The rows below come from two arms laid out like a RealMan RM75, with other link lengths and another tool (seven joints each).
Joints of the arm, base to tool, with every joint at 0 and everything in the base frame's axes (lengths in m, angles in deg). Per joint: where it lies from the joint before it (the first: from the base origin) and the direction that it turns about. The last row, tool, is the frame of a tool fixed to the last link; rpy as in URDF.
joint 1: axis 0 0 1 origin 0 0 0.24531
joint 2: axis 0 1 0 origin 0 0 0
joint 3: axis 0 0 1 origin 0 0 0.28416
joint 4: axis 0 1 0 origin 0 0 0
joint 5: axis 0 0 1 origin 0 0 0.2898
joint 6: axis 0 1 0 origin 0 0 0
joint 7: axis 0 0 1 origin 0 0 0.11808
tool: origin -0.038 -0.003 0.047 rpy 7.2 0 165
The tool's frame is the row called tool.
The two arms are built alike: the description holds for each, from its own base.
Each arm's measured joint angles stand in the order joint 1, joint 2, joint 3, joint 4, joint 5, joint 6, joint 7.
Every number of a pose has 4 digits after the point. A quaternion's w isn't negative.
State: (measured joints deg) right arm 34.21 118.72 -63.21 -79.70 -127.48 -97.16 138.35; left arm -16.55 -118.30 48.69 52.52 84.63 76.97 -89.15
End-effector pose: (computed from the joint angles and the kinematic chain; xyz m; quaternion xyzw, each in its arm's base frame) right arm 0.1250 0.4669 0.0389 -0.1935 -0.9802 -0.0317 0.0256; left arm -0.3600 0.4138 0.0433 -0.3575 0.8027 0.2104 0.4285
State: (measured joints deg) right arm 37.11 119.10 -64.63 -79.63 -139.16 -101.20 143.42; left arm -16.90 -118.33 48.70 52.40 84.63 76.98 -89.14
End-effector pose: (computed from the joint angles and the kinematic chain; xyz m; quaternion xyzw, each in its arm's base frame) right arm 0.1360 0.4696 0.0272 0.2362 0.9682 0.0338 0.0750; left arm -0.3577 0.4157 0.0425 -0.3559 0.8034 0.2085 0.4293
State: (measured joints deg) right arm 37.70 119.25 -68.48 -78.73 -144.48 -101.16 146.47; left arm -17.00 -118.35 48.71 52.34 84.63 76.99 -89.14
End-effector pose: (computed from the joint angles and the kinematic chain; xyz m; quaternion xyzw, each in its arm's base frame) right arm 0.1438 0.4695 0.0098 0.2542 0.9574 0.0368 0.1321; left arm -0.3571 0.4161 0.0420 -0.3557 0.8036 0.2077 0.4297
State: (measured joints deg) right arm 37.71 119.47 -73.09 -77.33 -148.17 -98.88 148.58; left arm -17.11 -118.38 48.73 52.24 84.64 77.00 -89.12
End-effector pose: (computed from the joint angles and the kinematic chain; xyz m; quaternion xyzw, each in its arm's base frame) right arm 0.1505 0.4704 -0.0109 0.2572 0.9493 0.0459 0.1749; left arm -0.3565 0.4166 0.0413 -0.3556 0.8037 0.2067 0.4299
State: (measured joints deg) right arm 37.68 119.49 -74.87 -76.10 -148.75 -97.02 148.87; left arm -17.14 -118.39 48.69 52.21 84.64 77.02 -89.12
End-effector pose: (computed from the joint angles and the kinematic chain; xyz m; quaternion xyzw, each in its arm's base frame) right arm 0.1536 0.4719 -0.0208 0.2544 0.9482 0.0489 0.1839; left arm -0.3564 0.4167 0.0412 -0.3556 0.8036 0.2066 0.4302
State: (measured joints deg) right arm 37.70 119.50 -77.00 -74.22 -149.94 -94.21 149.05; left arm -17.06 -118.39 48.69 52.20 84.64 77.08 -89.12
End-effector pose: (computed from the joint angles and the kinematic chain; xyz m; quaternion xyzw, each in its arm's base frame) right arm 0.1598 0.4753 -0.0329 0.2500 0.9462 0.0568 0.1973; left arm -0.3569 0.4160 0.0411 -0.3561 0.8034 0.2064 0.4302
